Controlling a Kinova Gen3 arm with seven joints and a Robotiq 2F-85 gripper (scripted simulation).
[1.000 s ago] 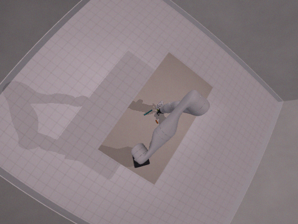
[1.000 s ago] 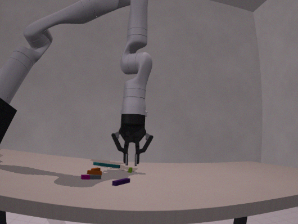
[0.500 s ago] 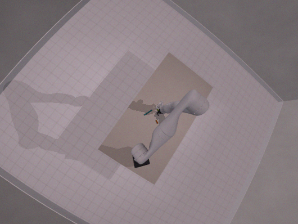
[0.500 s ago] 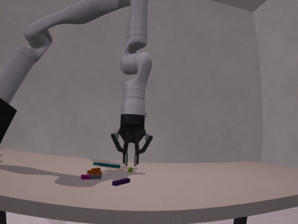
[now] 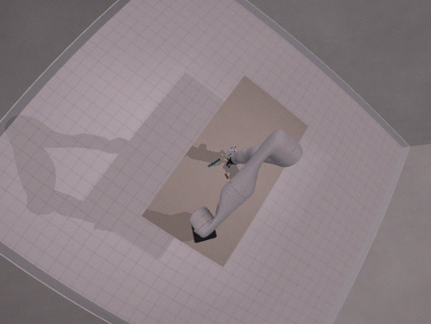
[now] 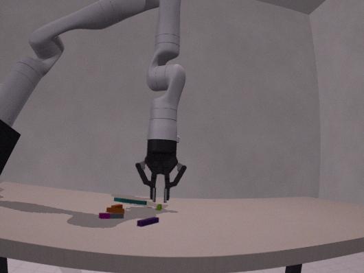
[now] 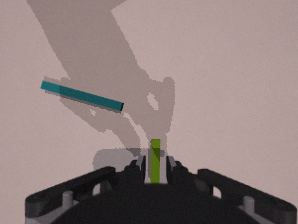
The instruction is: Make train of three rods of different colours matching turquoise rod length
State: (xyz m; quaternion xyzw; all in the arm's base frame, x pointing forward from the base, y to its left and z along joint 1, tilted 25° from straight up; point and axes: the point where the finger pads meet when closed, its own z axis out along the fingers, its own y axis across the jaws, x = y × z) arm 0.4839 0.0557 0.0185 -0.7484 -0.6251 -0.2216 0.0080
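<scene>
Now: hand 30 mm above the lime rod. The rest, counted from my hand: grey rod 100 mm behind, 160 mm to the right, 30 mm below; purple rod 40 mm behind, 200 mm to the right, 30 mm below; turquoise rod 80 mm behind, 90 mm to the left, 30 mm below.
</scene>
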